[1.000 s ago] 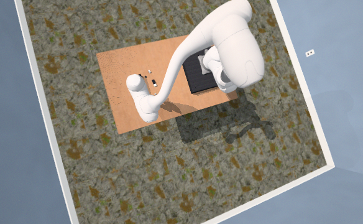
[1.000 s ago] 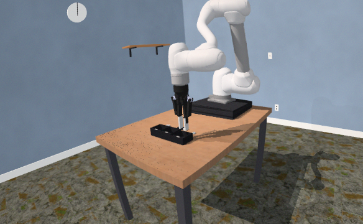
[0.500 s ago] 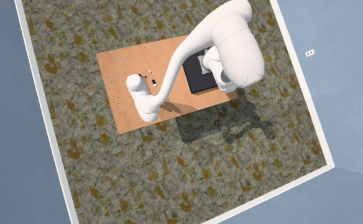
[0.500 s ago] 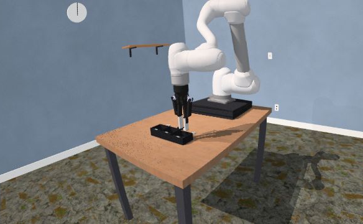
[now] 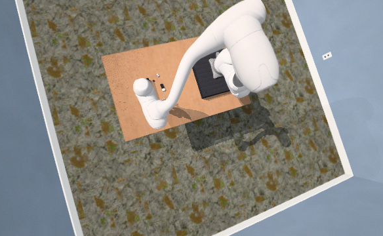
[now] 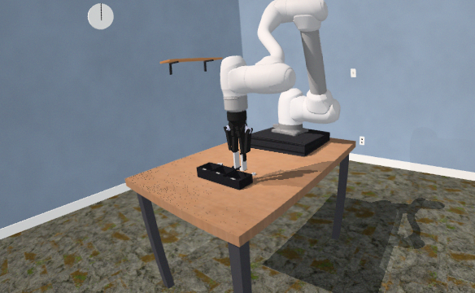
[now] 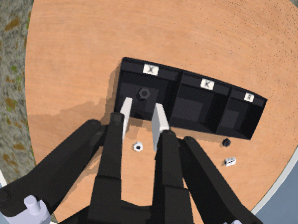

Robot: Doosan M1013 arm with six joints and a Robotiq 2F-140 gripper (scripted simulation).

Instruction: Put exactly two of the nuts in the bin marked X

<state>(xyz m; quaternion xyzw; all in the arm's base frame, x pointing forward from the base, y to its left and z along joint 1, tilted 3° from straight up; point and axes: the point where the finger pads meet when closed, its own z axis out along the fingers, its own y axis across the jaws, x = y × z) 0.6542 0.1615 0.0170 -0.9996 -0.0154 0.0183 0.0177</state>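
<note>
Right now the pale nut is 100 mm behind my hand, 90 mm below it and 10 mm to the right of it. From my hand the other things lie so: white piece: 230 mm to the right, 100 mm behind, 90 mm below; black bin row: 90 mm to the right, 80 mm below, 20 mm ahead.
</note>
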